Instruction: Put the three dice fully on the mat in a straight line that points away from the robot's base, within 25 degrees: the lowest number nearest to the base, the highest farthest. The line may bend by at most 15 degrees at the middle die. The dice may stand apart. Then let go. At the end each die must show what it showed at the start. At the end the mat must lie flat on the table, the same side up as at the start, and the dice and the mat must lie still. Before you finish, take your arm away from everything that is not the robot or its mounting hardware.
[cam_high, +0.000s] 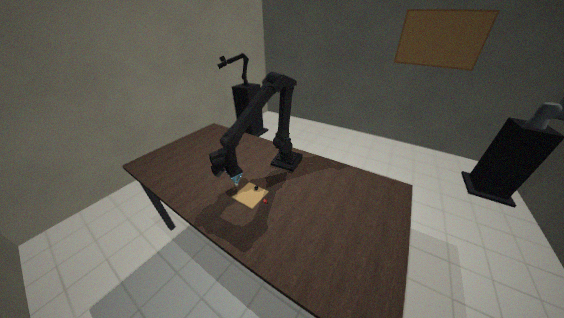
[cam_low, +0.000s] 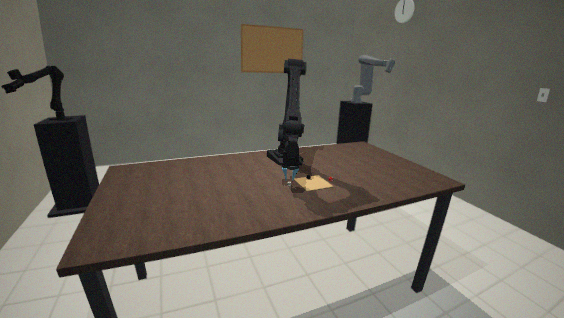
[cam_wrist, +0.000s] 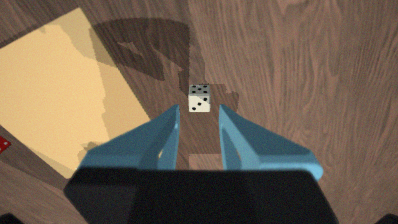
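Right now the white die is 20 mm below my hand. Round my hand: black die 30 mm behind, 120 mm to the left, 20 mm below; red die 20 mm ahead, 220 mm to the left, 20 mm below; tan mat 20 mm ahead, 120 mm to the left, 30 mm below.
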